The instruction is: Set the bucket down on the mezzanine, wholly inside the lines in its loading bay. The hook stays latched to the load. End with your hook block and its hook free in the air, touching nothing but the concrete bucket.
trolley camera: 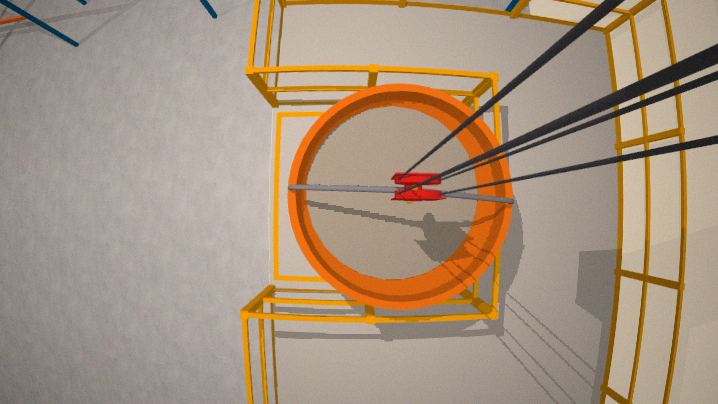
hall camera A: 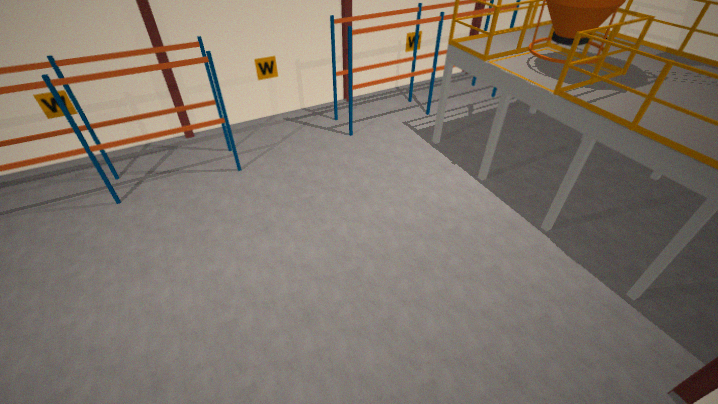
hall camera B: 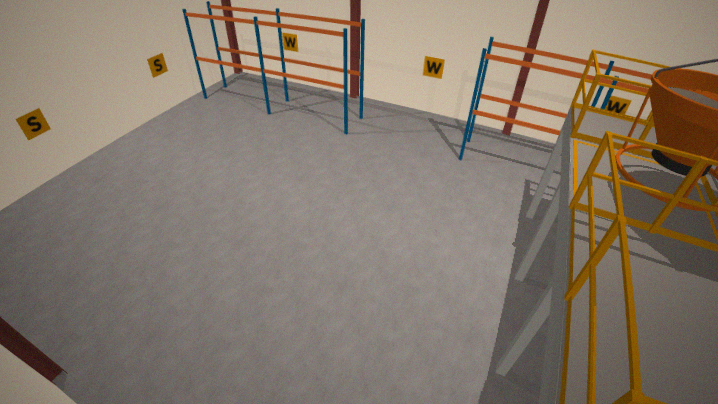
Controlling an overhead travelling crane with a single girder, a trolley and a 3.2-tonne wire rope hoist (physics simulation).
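Note:
The orange concrete bucket (hall camera A: pixel 582 17) (hall camera B: pixel 685 123) (trolley camera: pixel 401 288) hangs upright, its base ring apparently a little above the mezzanine (hall camera A: pixel 577 120) (hall camera B: pixel 662 321) (trolley camera: pixel 552 200). The loading bay's yellow lines (hall camera A: pixel 522 75) (hall camera B: pixel 574 160) (trolley camera: pixel 276 200) show on the bay's open side; in the trolley view the bucket hides the far side and its own base ring. The red hook block (trolley camera: pixel 419 194) is over the bucket's middle. My hook (trolley camera: pixel 409 202), mostly hidden under the block, is shut on the bucket's grey bail (trolley camera: pixel 346 188). Block and hook are out of both hall views.
Yellow railings flank the bay, one above (trolley camera: pixel 431 71) and one below (trolley camera: pixel 431 317) in the trolley view, and another (trolley camera: pixel 496 281) closes its right side. The bucket's rim overlaps them in that view. Blue and orange racks (hall camera A: pixel 349 75) (hall camera B: pixel 345 80) stand along the wall.

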